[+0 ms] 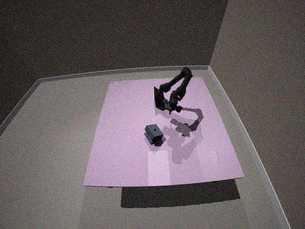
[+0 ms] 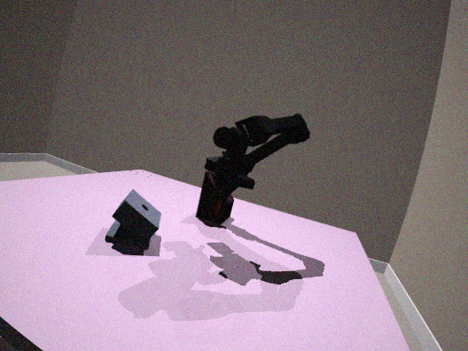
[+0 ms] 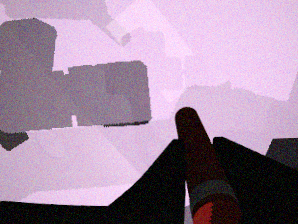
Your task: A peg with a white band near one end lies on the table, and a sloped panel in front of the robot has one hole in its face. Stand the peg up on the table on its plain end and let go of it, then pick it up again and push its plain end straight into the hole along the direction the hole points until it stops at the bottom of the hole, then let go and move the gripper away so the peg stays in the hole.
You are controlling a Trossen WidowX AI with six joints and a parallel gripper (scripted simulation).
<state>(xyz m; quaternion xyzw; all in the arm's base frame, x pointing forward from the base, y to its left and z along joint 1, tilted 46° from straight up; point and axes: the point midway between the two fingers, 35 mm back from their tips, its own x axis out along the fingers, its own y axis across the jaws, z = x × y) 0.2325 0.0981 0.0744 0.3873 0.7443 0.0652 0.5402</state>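
Now: gripper tip 19 cm short of the sloped panel, 15 cm to the left of it and 6 cm above it. From my gripper tip the other things lie so: red peg (2 cm above).
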